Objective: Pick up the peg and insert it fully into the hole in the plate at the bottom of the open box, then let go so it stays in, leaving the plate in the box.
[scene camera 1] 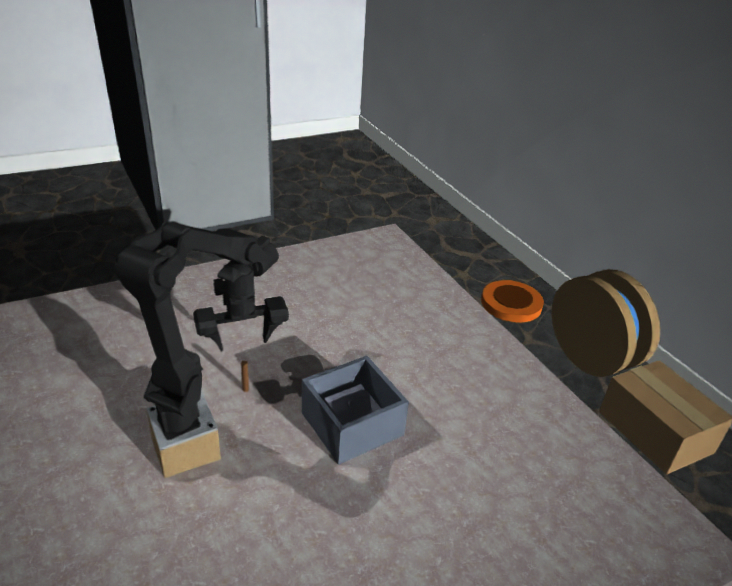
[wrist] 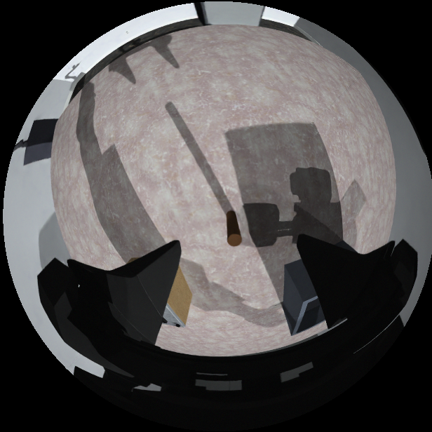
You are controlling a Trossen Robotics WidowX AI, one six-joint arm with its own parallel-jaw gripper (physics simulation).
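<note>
The brown peg stands upright on the mottled surface, between the robot's base and the box. The open grey-blue box stands to the right of the peg; in the wrist view part of it is hidden behind the right finger. The plate shows as a dark shape inside the box in the scene view; its hole is hard to make out. My gripper is wide open and empty, pointing down. It hangs above the peg, and in the wrist view the peg shows between the two fingertips.
The arm's base stands on a wooden block left of the peg. An orange ring, a large spool and a cardboard box lie far to the right, beyond the mottled surface's edge. A grey cabinet stands behind.
</note>
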